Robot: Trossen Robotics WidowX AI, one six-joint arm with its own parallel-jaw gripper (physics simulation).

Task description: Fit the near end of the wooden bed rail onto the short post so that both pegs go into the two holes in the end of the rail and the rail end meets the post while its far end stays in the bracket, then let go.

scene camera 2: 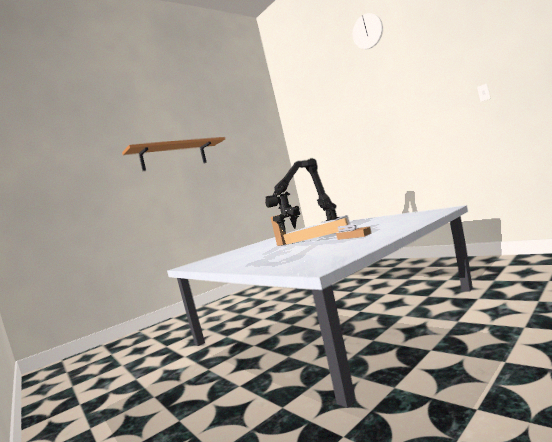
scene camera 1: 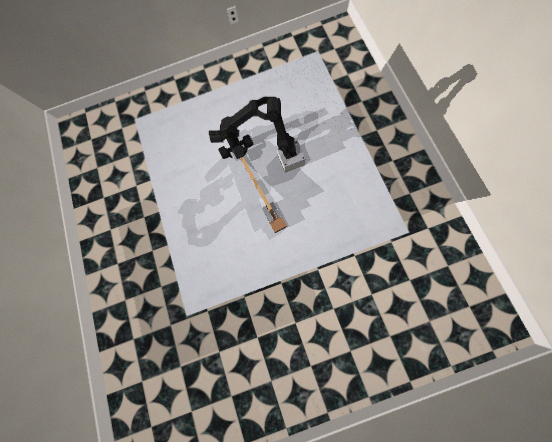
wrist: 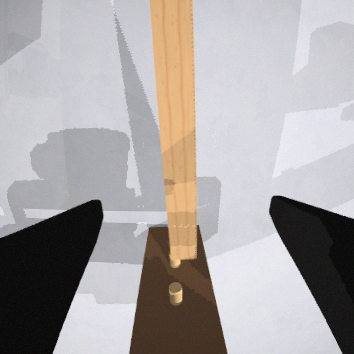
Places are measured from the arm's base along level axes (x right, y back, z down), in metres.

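Where they show: gripper, fingertip midpoint: (scene camera 2: 289,230) (wrist: 187,206); arm's base, origin of the base link: (scene camera 2: 332,219) (scene camera 1: 289,152).
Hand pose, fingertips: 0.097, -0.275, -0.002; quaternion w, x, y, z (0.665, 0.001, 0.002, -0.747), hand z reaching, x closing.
Things, the pixels of their top centre, and the offset from my fingertips, as dx, dy, dz. "pt": a spot on its surface instead. Level surfaces: height alone.
- wooden rail, middle of its top: (scene camera 2: 312,223) (scene camera 1: 252,176) -0.165, +0.029, -0.019
- short post, surface spot: (wrist: 175,327) pt +0.067, +0.000, -0.021
- peg, surface spot: (wrist: 175,294) pt +0.057, +0.000, -0.007
- white table, its level: dz +0.081
- orange-brown block, middle of its top: (scene camera 2: 352,229) (scene camera 1: 273,216) -0.409, +0.067, +0.046
The wooden rail (scene camera 1: 256,184) (scene camera 2: 316,231) (wrist: 177,110) stands on edge. Its far end is at the bracket (scene camera 1: 274,214) (scene camera 2: 347,228); the exact seating is too small to tell. The short post (scene camera 2: 276,231) (wrist: 175,327) stands upright at the near end, hidden under the arm in the first scene view. In the wrist view one peg (wrist: 175,294) shows uncovered on the post, and another peg (wrist: 174,262) shows partly at the rail end, which lies slightly right of the pegs' line. My gripper (scene camera 2: 288,224) (wrist: 187,206) is open and empty, its fingers apart on either side of the rail's near end.
The arm's base (scene camera 1: 293,162) stands on the white table (scene camera 1: 350,200) (scene camera 2: 225,267), to one side of the rail. An orange-brown block (scene camera 1: 278,225) (scene camera 2: 354,233) is at the bracket. A wall shelf (scene camera 2: 175,145) hangs behind, away from the table.
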